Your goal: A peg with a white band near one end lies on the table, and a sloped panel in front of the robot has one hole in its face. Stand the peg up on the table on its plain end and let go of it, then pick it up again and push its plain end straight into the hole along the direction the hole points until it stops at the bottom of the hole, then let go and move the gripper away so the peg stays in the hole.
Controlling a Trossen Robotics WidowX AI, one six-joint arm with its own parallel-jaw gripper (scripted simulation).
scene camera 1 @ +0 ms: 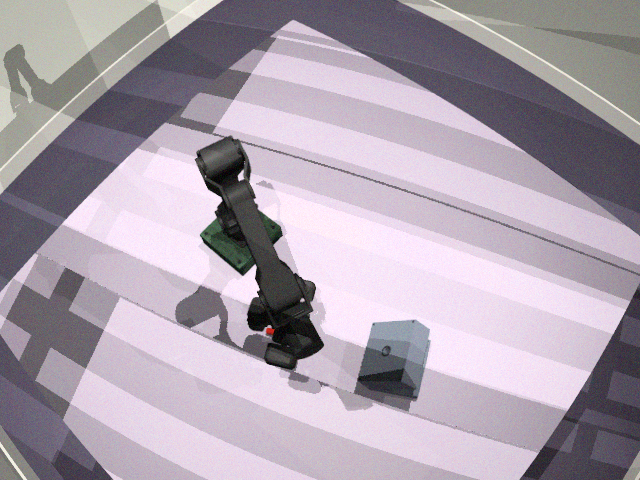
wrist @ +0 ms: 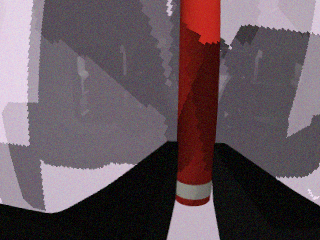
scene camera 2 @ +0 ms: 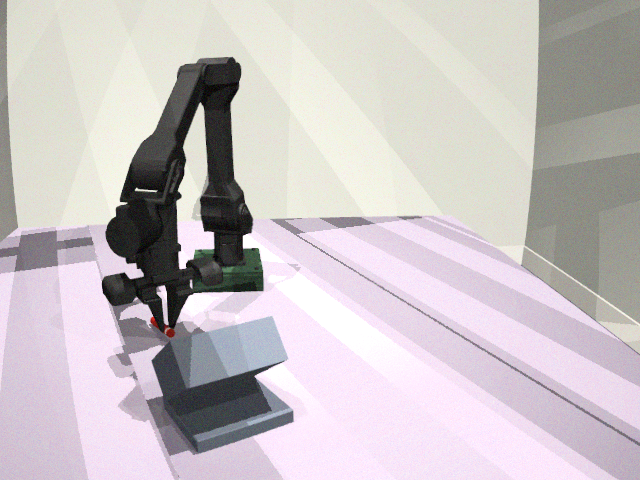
Observation:
My gripper (scene camera 2: 166, 330) holds a red peg. Further things: a grey sloped panel (scene camera 1: 408, 341) and a flat grey base plate (scene camera 2: 213, 418).
My gripper is seen too in scene camera 1 (scene camera 1: 294, 335) and in the wrist view (wrist: 195, 153).

